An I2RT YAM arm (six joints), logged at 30 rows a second.
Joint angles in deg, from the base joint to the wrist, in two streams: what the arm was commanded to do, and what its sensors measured. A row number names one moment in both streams.
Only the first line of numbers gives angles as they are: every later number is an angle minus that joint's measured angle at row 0.
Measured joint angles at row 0:
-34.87 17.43 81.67 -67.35 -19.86 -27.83
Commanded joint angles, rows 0 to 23:
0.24 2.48 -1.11 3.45 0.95 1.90
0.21 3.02 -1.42 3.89 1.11 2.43
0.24 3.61 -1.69 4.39 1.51 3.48
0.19 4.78 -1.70 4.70 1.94 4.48
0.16 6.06 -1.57 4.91 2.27 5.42
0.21 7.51 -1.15 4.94 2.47 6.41
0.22 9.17 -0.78 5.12 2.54 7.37
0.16 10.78 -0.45 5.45 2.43 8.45
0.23 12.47 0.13 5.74 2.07 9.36
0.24 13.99 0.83 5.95 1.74 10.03
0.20 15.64 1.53 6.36 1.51 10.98
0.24 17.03 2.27 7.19 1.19 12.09
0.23 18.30 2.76 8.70 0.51 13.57
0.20 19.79 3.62 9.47 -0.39 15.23
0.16 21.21 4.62 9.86 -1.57 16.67
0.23 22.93 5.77 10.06 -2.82 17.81
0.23 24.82 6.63 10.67 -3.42 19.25
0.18 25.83 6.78 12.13 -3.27 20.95
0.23 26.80 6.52 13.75 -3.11 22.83
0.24 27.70 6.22 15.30 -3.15 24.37
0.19 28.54 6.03 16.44 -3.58 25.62
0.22 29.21 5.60 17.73 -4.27 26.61
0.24 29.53 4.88 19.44 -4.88 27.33
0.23 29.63 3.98 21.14 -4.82 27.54
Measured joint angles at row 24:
0.00 28.46 4.61 12.19 -2.34 21.09
